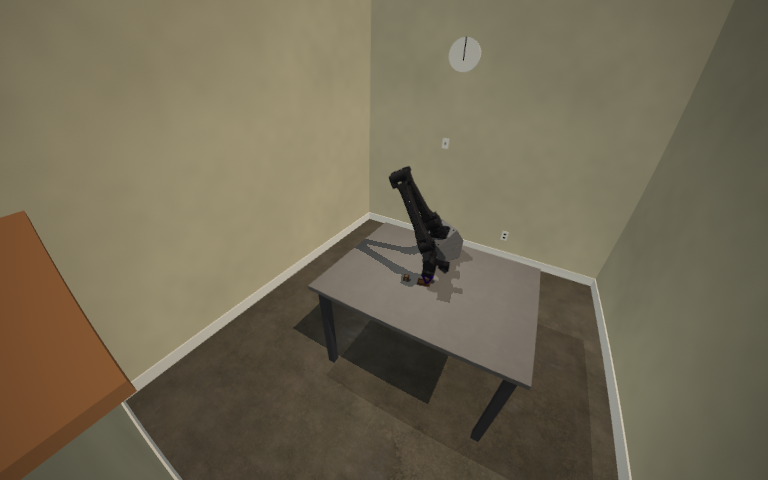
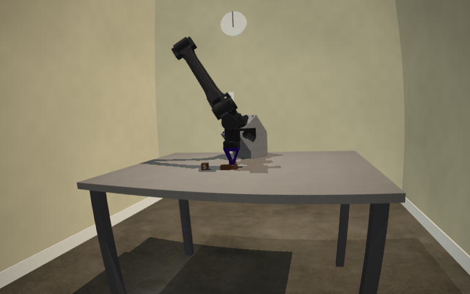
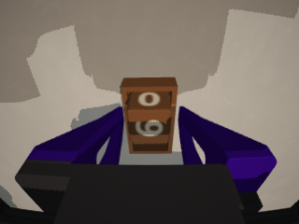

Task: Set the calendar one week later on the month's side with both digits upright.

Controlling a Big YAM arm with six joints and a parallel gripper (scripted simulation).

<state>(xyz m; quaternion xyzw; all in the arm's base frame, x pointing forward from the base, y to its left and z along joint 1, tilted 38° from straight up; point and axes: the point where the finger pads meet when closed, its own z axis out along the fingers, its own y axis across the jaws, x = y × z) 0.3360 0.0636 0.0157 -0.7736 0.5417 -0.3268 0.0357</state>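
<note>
Now: the brown tray 20 mm to the right of my hand and 20 mm below it.
</note>
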